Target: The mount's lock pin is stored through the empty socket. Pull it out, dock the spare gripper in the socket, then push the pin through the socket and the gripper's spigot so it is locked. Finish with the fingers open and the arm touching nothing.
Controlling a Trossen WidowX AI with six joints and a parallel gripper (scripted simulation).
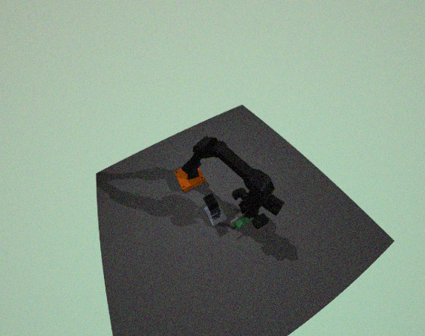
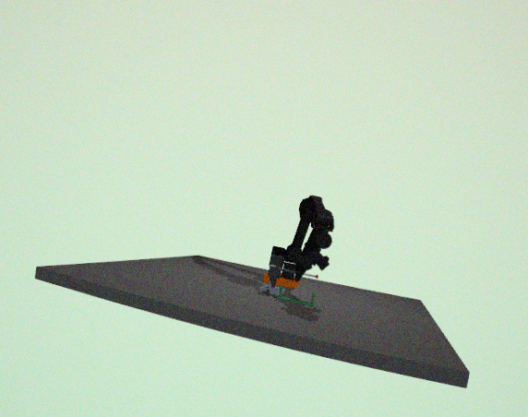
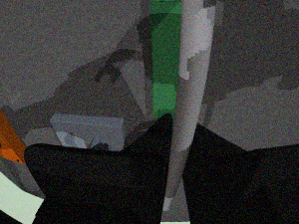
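The green rest is 1 cm to the left of my gripper tip and 5 cm below it. Also, from my gripper tip: grey mount: 8 cm behind, 12 cm to the right, 2 cm below; then spare gripper: 7 cm behind, 13 cm to the right, 5 cm above.
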